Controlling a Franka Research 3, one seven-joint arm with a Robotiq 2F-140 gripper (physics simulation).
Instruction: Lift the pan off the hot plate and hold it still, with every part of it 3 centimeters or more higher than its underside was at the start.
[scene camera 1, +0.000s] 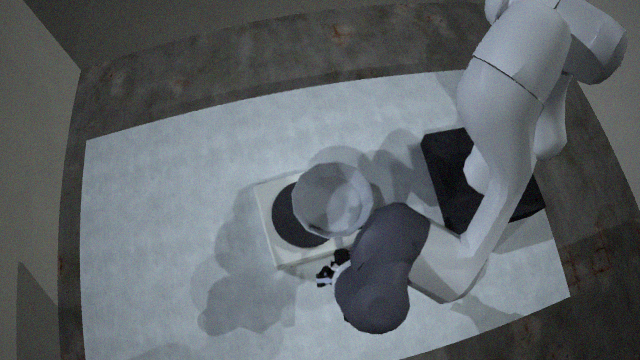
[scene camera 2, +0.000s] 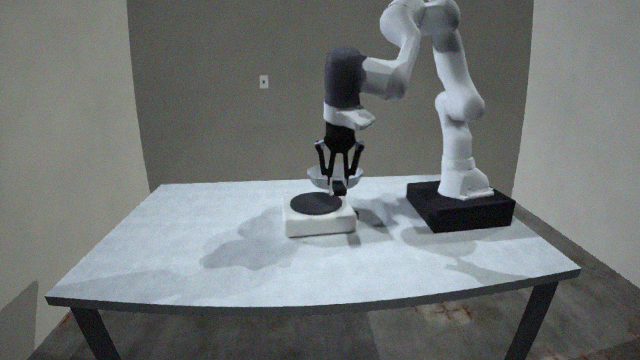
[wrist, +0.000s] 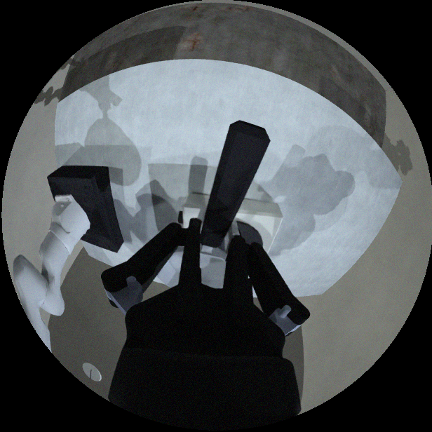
A hot plate shows in scene camera 1 (290, 244), in scene camera 2 and in the wrist view. One and the same spot on the hot plate: (wrist: 258, 221) is (scene camera 2: 302, 216).
